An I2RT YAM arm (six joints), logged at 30 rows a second.
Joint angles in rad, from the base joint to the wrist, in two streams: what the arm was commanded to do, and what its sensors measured. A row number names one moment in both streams.
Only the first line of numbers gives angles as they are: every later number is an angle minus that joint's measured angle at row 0.
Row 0, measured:
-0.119, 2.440, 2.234, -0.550, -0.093, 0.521
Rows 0 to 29, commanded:
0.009, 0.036, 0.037, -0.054, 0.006, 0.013
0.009, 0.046, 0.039, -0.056, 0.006, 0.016
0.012, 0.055, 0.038, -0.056, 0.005, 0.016
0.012, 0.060, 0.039, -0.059, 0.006, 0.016
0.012, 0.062, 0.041, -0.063, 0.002, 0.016
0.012, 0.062, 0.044, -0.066, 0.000, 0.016
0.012, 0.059, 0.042, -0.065, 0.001, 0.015
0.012, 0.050, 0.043, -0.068, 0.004, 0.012
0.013, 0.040, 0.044, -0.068, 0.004, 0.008
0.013, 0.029, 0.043, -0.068, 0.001, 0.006
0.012, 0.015, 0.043, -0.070, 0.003, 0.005
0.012, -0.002, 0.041, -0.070, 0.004, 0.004
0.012, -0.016, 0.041, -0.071, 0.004, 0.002
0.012, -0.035, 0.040, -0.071, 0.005, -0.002
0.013, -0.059, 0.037, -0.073, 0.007, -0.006
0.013, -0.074, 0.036, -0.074, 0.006, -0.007
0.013, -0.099, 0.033, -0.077, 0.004, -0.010
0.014, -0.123, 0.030, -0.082, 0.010, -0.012
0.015, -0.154, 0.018, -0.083, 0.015, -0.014
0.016, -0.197, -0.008, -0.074, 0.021, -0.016
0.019, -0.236, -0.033, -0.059, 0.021, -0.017
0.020, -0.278, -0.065, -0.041, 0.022, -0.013
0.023, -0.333, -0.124, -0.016, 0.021, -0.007
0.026, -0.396, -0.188, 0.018, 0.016, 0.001
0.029, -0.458, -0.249, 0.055, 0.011, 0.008
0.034, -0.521, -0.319, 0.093, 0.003, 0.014
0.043, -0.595, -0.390, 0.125, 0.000, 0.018
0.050, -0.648, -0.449, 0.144, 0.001, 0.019
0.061, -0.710, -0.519, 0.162, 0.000, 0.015
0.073, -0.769, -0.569, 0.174, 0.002, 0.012
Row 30, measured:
0.039, -0.661, -0.437, 0.102, -0.004, 0.004
